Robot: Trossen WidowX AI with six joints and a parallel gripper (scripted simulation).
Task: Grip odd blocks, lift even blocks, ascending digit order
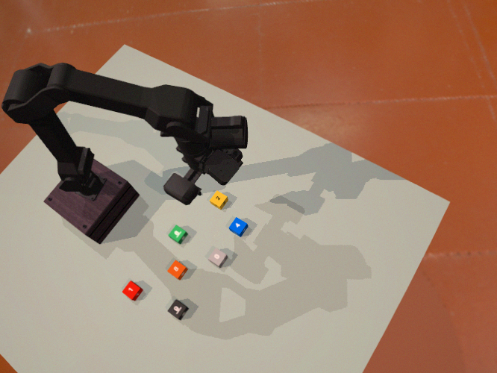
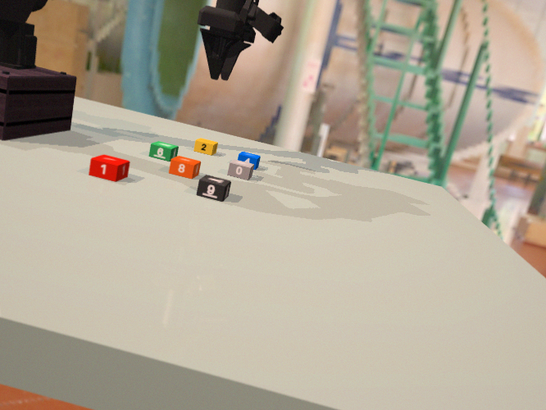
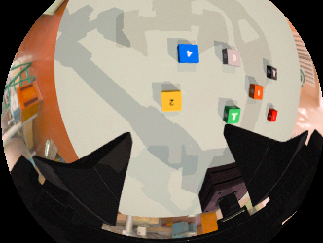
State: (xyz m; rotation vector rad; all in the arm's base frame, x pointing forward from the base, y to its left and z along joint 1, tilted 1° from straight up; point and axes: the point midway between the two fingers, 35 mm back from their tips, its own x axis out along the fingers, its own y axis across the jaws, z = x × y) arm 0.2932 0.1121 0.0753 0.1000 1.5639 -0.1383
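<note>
My gripper tip is 13 cm to the left of the grey block, 11 cm above it and 6 cm short of it. Also, from my gripper tip: yellow block: 11 cm below; then blue block: 11 cm below, 7 cm ahead, 5 cm to the right; then green block: 12 cm to the right, 11 cm below, 5 cm behind.
</note>
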